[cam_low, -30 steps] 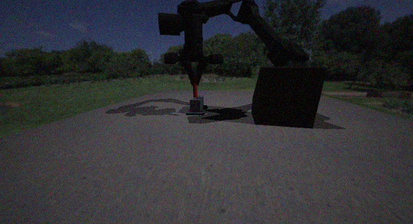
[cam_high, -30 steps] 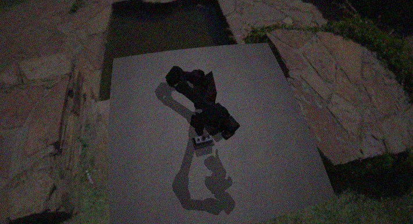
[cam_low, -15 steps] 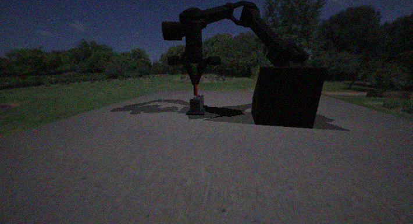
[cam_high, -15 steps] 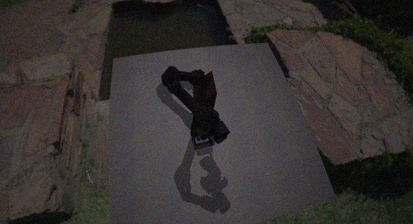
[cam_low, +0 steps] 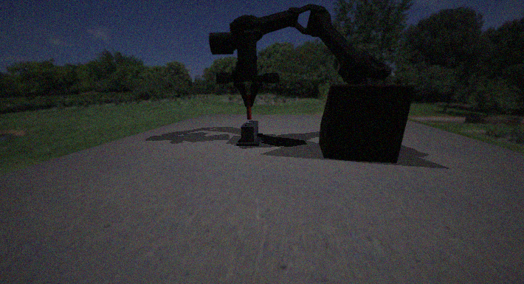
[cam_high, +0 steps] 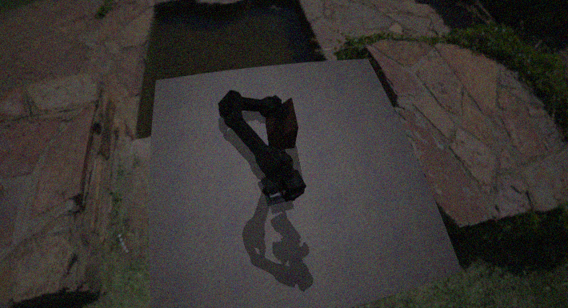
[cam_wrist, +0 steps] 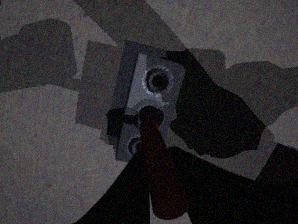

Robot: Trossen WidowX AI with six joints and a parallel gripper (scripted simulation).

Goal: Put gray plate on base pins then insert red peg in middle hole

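Now: gripper tip right at the red peg. Round my gripper tip: base (110 mm below, 10 mm to the right); then gray plate (70 mm below, 10 mm to the right).
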